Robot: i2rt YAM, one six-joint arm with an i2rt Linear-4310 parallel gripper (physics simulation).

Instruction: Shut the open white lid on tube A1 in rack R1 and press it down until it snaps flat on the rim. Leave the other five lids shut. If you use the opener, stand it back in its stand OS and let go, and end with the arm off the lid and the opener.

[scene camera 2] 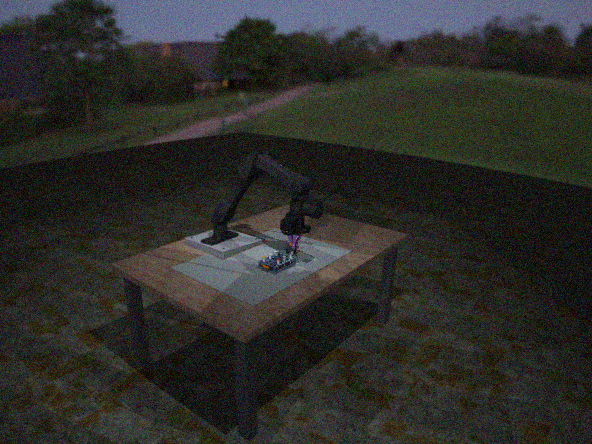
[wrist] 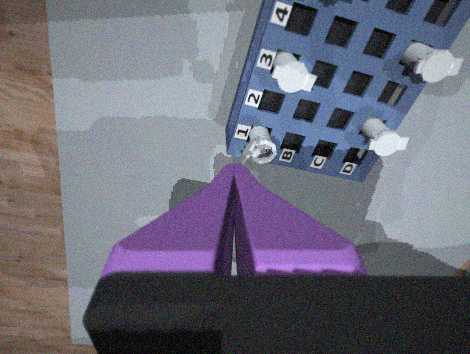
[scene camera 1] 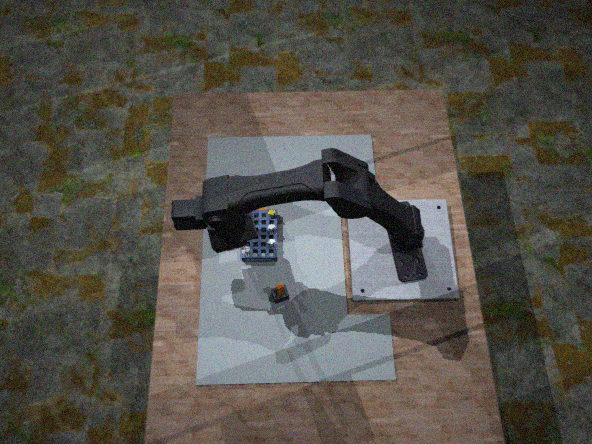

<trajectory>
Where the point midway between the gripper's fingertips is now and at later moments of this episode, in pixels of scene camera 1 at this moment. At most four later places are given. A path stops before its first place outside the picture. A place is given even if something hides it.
My gripper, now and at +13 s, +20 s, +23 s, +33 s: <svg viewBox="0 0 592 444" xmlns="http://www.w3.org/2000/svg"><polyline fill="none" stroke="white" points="238,245 231,254 231,255 231,256 232,256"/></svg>
</trajectory>
